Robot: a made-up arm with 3 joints. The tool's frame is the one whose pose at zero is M. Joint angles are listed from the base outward.
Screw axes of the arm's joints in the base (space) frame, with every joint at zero. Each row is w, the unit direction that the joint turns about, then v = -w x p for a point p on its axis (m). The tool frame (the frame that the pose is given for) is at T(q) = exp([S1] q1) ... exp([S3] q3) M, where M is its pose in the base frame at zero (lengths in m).
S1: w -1 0 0 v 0.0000 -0.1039 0.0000
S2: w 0 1 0 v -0.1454 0.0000 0.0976
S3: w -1 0 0 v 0.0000 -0.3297 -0.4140
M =
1 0 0 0.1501
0 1 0 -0.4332
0 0 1 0.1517
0 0 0 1
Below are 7 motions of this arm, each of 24 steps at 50 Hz.
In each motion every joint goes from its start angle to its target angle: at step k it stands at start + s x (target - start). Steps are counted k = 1, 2, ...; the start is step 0. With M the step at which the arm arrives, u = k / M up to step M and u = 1 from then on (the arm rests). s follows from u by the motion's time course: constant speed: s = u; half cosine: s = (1 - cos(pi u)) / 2; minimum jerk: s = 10 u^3 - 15 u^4 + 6 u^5.
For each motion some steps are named. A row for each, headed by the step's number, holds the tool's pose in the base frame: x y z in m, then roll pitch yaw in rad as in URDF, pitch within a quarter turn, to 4 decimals.
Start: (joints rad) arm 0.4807 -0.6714 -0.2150
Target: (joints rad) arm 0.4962 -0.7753 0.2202
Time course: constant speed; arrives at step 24
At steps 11, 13, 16, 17, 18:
11: 0.1331 -0.3424 0.3768 -0.5986 -0.6210 0.3893
13: 0.1323 -0.3474 0.3811 -0.6400 -0.6275 0.3964
16: 0.1308 -0.3546 0.3876 -0.7021 -0.6373 0.4071
17: 0.1302 -0.3570 0.3899 -0.7229 -0.6406 0.4107
18: 0.1295 -0.3593 0.3922 -0.7437 -0.6438 0.4143

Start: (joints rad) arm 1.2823 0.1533 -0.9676
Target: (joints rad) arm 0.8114 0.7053 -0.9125
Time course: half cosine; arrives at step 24
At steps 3, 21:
3: 0.1610 0.0100 0.3992 -0.3032 0.0523 -0.1663
21: 0.1765 -0.1516 0.3511 -0.0390 0.4411 -0.5416

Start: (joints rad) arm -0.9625 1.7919 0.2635
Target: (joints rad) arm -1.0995 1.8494 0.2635
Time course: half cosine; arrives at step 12
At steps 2, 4, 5, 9, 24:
2: 0.1029 -0.2589 -0.2992 1.4585 0.5820 1.8411
4: 0.1023 -0.2486 -0.3056 1.4570 0.5563 1.8491
5: 0.1019 -0.2418 -0.3097 1.4559 0.5394 1.8543
9: 0.1004 -0.2138 -0.3248 1.4492 0.4720 1.8752
24: 0.0999 -0.2052 -0.3290 1.4465 0.4517 1.8814

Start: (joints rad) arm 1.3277 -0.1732 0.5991
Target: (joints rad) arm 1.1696 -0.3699 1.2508
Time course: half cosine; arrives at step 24
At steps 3, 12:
3: 0.1401 -0.0335 0.6459 -1.9495 -0.0443 0.1752
12: 0.1234 -0.0425 0.6882 -2.1846 -0.0850 0.2582

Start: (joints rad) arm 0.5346 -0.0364 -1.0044
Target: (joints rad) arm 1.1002 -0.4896 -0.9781
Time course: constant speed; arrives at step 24
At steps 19, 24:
19: 0.1192 -0.0486 0.4038 -0.0352 -0.2153 0.3340
24: 0.1115 -0.0124 0.4085 -0.1707 -0.2149 0.4434

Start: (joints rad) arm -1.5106 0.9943 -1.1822
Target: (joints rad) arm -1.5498 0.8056 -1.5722
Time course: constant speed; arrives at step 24
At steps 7, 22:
7: 0.2234 -0.0805 -0.1404 2.8379 0.0394 0.9387
22: 0.2502 -0.1175 -0.1300 3.0940 0.0178 0.8212

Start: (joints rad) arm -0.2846 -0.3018 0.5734
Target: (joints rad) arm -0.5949 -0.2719 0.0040
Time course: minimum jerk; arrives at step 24
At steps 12, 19, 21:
12: 0.1425 -0.4689 -0.0342 0.1673 -0.2589 -0.1249
19: 0.1462 -0.4037 -0.0830 0.5516 -0.2289 -0.1516
21: 0.1464 -0.3964 -0.0869 0.5943 -0.2255 -0.1542

